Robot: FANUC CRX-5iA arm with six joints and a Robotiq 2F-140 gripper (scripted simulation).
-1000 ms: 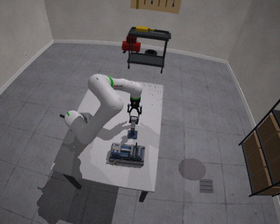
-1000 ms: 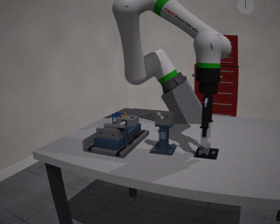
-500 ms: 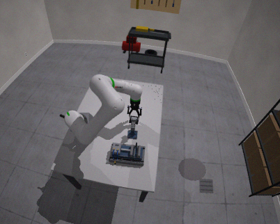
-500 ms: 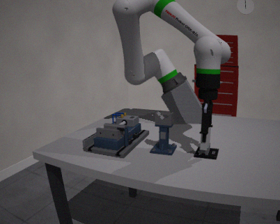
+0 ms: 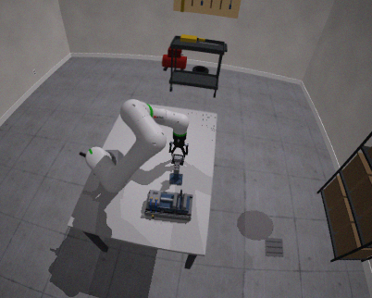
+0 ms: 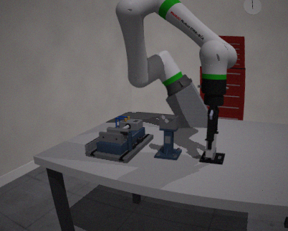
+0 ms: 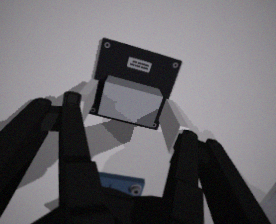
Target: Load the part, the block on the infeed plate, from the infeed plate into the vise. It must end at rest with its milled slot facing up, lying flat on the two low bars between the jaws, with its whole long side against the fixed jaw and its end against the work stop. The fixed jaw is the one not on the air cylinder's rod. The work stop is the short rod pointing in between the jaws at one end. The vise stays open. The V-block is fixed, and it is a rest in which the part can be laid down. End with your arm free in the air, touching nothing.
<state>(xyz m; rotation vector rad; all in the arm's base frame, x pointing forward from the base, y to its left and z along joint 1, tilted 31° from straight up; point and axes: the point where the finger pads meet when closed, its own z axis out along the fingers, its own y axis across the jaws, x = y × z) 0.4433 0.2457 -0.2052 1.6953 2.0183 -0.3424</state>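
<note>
Right now the part is 3 cm below my hand. The rest, counted from my hand: air cylinder rod: 3 cm ahead, 39 cm to the right, 3 cm above; blue work stop: 11 cm ahead, 30 cm to the right, 1 cm above; black infeed plate: 1 cm to the left, 5 cm below.
</note>
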